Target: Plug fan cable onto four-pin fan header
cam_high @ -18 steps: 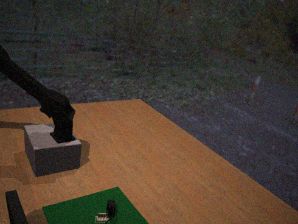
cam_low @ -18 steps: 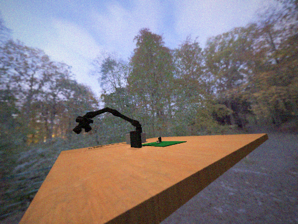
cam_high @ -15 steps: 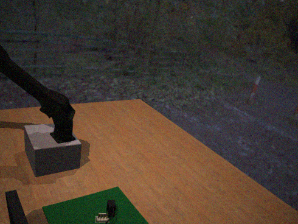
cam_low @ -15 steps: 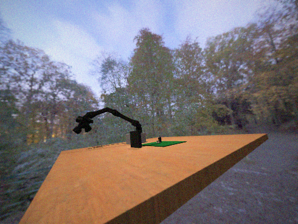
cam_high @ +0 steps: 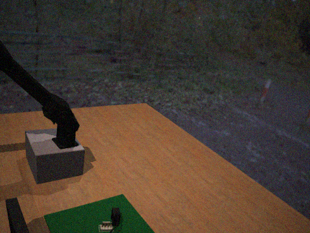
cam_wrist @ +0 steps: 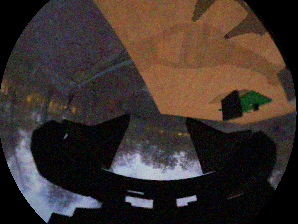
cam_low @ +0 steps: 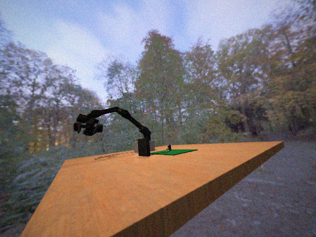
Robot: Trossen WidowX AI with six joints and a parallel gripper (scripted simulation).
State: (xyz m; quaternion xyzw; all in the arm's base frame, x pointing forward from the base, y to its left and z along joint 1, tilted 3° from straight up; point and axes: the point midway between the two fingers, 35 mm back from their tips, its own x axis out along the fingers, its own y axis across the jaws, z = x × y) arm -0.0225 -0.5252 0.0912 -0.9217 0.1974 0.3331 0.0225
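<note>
Right now my gripper tip is 540 mm to the right of the fan plug, 280 mm short of it and 170 mm above it. Round my gripper tip: fan body: 310 mm to the left, 250 mm ahead, 130 mm below; four-pin fan header: 510 mm to the left, 280 mm ahead, 190 mm below; green board: 490 mm to the left, 330 mm ahead, 210 mm below.
</note>
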